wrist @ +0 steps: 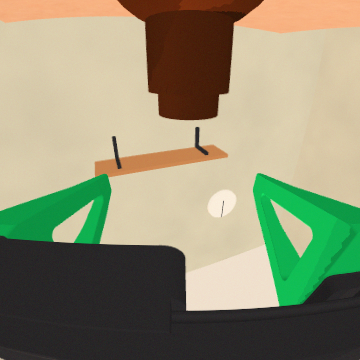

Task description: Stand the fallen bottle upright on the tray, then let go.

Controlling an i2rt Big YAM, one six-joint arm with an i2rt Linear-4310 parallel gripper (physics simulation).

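Places are measured from the arm's base along level axes (x ahead, y left, z up), in millimetres.
Pixels of known places: gripper, fingertip midpoint: (181, 181).
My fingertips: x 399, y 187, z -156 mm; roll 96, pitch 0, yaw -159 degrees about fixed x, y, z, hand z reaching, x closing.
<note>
Behind a point stands the place of what it marks.
The bottle (189, 65) {z -222, x 411, y 151 mm} is at the top centre of the wrist view. Its dark brown neck points down the picture, and part of its rounded shoulder shows at the top edge. The rest of the bottle is cut off, so I cannot tell whether it stands or lies. My gripper (181, 181) {z -156, x 399, y 187 mm} is open wide, with its two green fingers apart at left and right. The mouth end of the neck is above the line of the fingertips in the picture, not between them. I cannot make out the tray for certain.
An orange-brown board (160, 159) with two thin black pegs shows beyond the fingertips against a beige surface (60, 90). A small pale disc (218, 202) with a thin dark line is near the right finger. A salmon-coloured strip (55, 9) crosses the top.
</note>
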